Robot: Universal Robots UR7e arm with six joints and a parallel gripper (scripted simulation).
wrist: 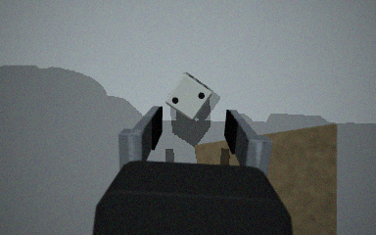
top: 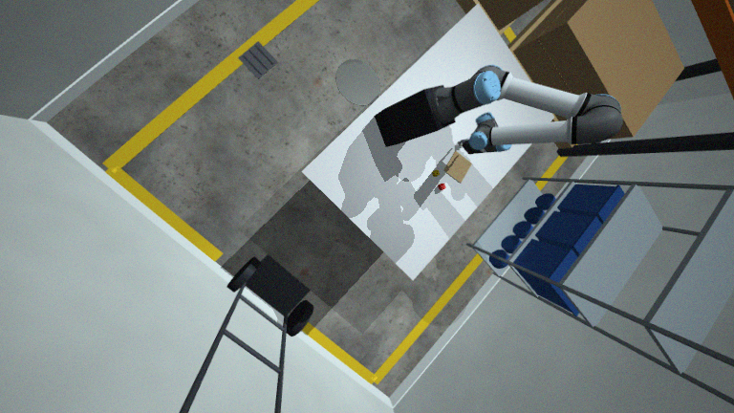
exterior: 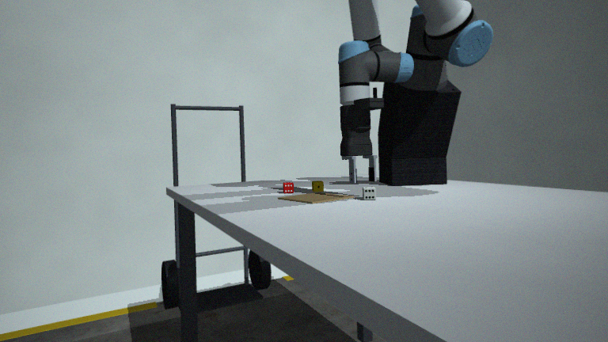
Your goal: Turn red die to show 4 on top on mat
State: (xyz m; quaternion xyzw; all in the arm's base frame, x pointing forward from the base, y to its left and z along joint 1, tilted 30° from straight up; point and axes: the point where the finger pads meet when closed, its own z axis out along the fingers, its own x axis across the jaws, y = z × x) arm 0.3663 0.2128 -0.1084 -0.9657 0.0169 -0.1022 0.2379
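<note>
The white die lies 4 cm below my hand, 2 cm to the left of it and 1 cm behind it. Also, from my hand: yellow die 23 cm to the right, 4 cm below, 1 cm ahead; red die 25 cm to the right, 9 cm ahead, 4 cm below; tan mat 9 cm to the right, 9 cm ahead, 6 cm below.
</note>
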